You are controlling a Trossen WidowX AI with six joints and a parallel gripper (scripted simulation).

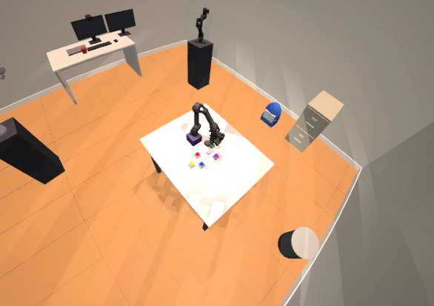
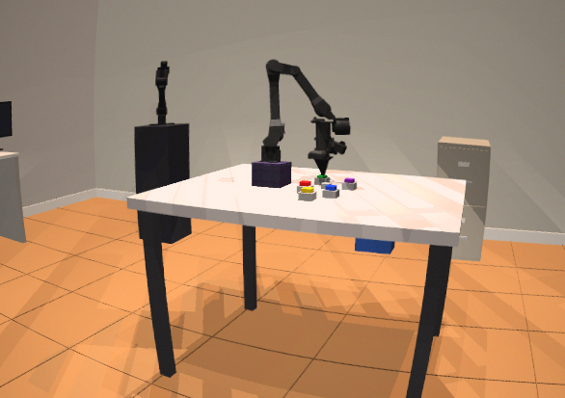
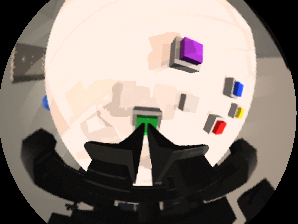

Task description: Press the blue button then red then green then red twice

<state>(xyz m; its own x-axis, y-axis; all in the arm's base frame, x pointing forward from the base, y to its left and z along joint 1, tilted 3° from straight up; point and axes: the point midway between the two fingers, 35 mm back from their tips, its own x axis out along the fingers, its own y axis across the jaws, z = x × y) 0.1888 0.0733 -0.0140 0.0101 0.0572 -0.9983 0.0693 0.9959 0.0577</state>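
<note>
My gripper tip is 10 mm above the green button. Round my gripper tip: red button 190 mm to the right, 20 mm behind; blue button 230 mm to the right, 80 mm ahead; purple button 120 mm ahead, 60 mm to the right.
</note>
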